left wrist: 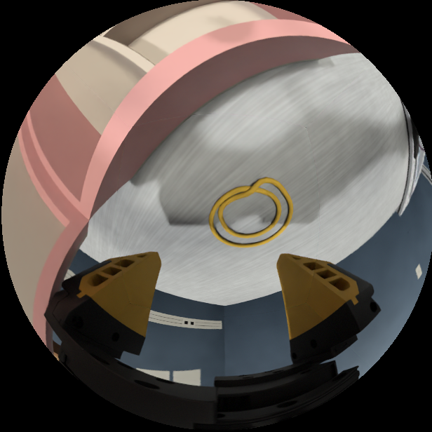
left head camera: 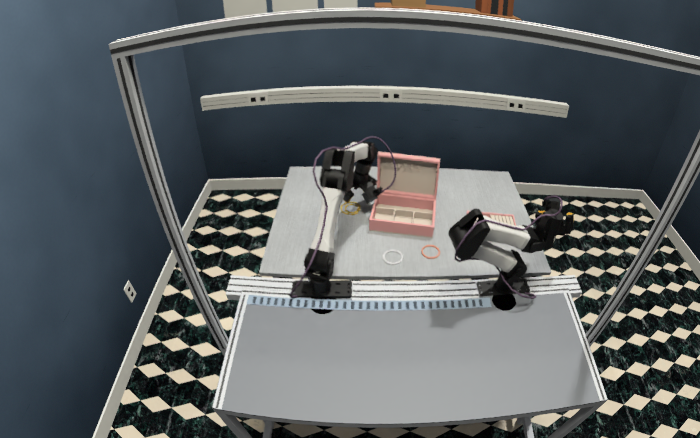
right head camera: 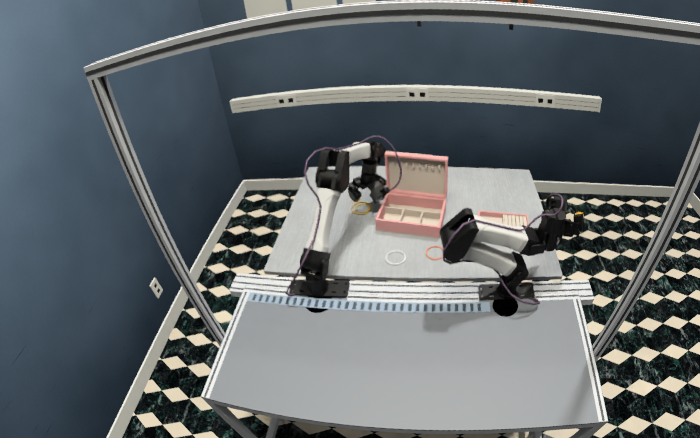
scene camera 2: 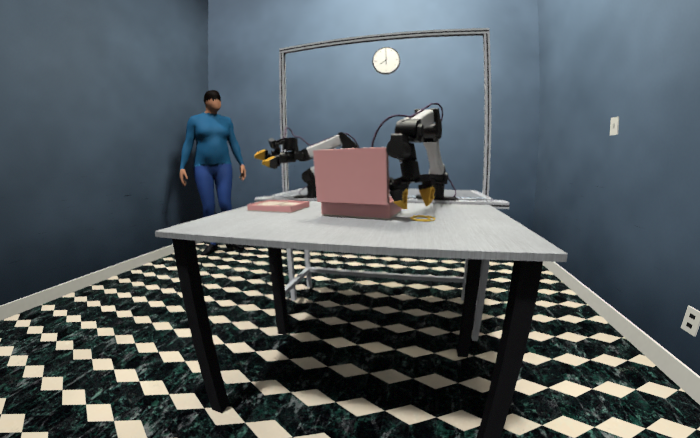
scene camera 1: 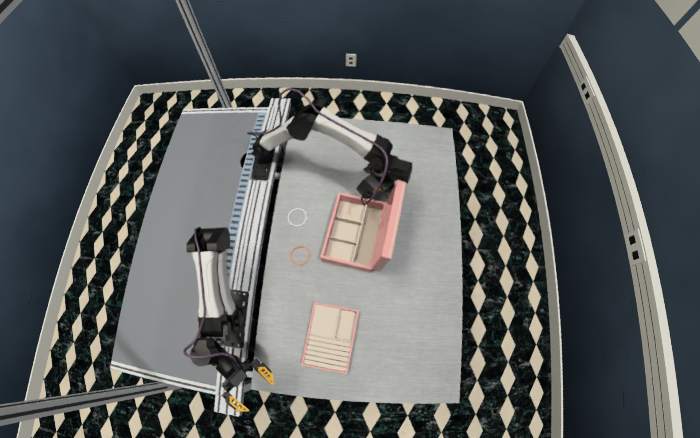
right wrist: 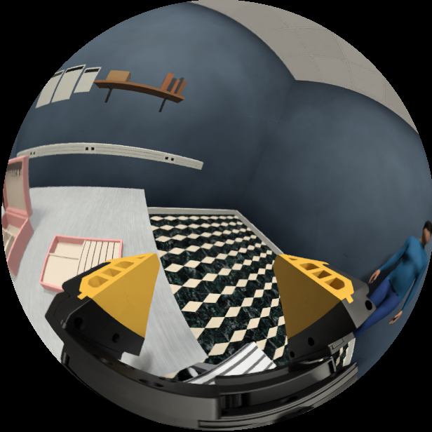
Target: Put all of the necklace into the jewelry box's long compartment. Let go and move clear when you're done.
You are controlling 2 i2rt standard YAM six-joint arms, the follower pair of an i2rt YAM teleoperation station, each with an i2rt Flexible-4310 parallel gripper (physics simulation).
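Places are measured from the left arm's base along level axes (x right, y ahead, z up), in centimetres.
Pixels of known places: left gripper, between the fingertips: (left head camera: 355, 196) (right head camera: 366, 196) (scene camera 2: 416, 207) (scene camera 1: 384, 183); right gripper, between the fingertips: (right head camera: 566, 212) (scene camera 2: 258, 159) (scene camera 1: 261, 398); left arm's base, origin of its link: (left head camera: 321, 290) (right head camera: 319, 289) (scene camera 2: 437, 198) (scene camera 1: 264, 159); right arm's base, origin of its link: (left head camera: 503, 288) (right head camera: 506, 292) (scene camera 2: 313, 197) (scene camera 1: 236, 319).
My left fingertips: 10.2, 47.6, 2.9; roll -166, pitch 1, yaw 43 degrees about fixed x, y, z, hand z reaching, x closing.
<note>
For each thing: its top centre in the pictures, then the offset to it from my left fingertips, as dx, dy, dz. "*": a spot on its surface instead.
- gold double loop, centre of its top: (scene camera 2: 422, 216) (right head camera: 361, 206) (left head camera: 350, 206) -2.1, -2.5, -3.2
- box's lid, a spot on its surface: (scene camera 2: 351, 175) * +20.3, +2.2, +10.1
- long compartment, a spot on its surface: (scene camera 1: 368, 232) * +18.2, -5.0, -3.5
- white ring, centre of its top: (right head camera: 395, 257) (left head camera: 392, 256) (scene camera 1: 297, 217) +13.9, -31.0, -3.6
- orange ring, centre of its top: (scene camera 1: 300, 255) (left head camera: 430, 251) +28.1, -28.4, -3.7
- pink divided tray, centre of its top: (scene camera 1: 330, 338) (right head camera: 504, 224) (left head camera: 493, 224) (scene camera 2: 278, 202) +55.9, -15.7, -1.5
The necklace, a gold double loop (left head camera: 351, 214) (right head camera: 360, 214) (scene camera 2: 423, 221) (left wrist: 245, 245), lies flat on the table beside the pink jewelry box (left head camera: 401, 227) (right head camera: 407, 227) (scene camera 1: 329, 227) (left wrist: 175, 65). The box's lid (scene camera 2: 351, 175) stands open. The long compartment (scene camera 1: 368, 232) runs along the lid side, behind three small ones. My left gripper (scene camera 2: 414, 202) (left wrist: 218, 260) is open and low over the table by the necklace, fingers pointing down, with nothing between them. In scene camera 1 the left gripper hides the necklace. My right gripper (scene camera 1: 260, 396) (right wrist: 216, 261) is open and empty, out past the table edge.
A white ring (left head camera: 392, 263) (scene camera 1: 297, 226) and an orange ring (left head camera: 430, 257) (scene camera 1: 300, 264) lie on the arm side of the box. A pink divided tray (scene camera 1: 308, 334) (right wrist: 90, 238) lies farther off, near my right arm. The box's wall and raised lid stand close to my left gripper.
</note>
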